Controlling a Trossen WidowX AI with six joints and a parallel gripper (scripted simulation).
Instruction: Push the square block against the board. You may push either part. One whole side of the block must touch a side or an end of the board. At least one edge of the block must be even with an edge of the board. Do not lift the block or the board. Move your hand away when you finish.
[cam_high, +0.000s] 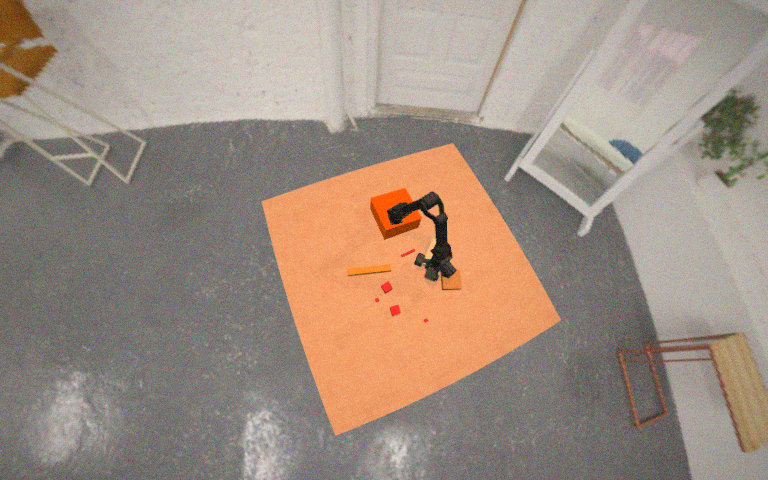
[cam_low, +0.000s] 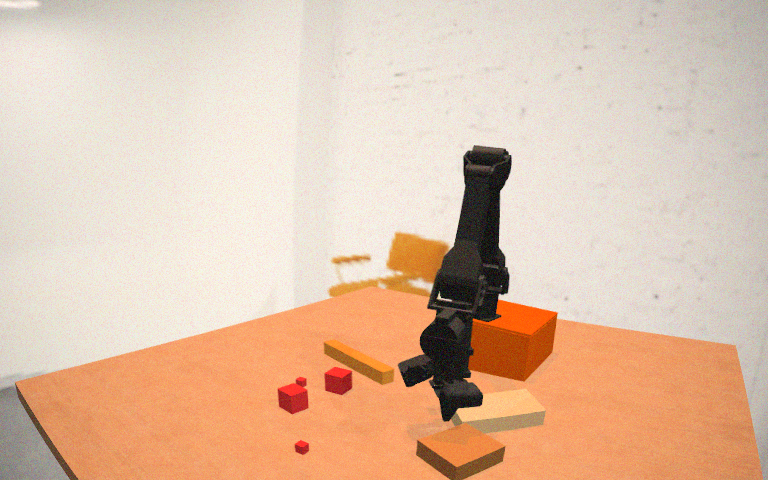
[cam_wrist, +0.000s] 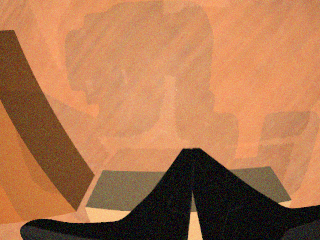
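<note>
My gripper tip is now 70 mm past the board, 60 mm to the right of it and 10 mm below it. The rest, counted from my gripper tip: long orange bar 310 mm to the right, 80 mm behind, 10 mm above; square block 90 mm to the left, 80 mm ahead, 10 mm above; thin red stick 120 mm behind, 80 mm to the right.
</note>
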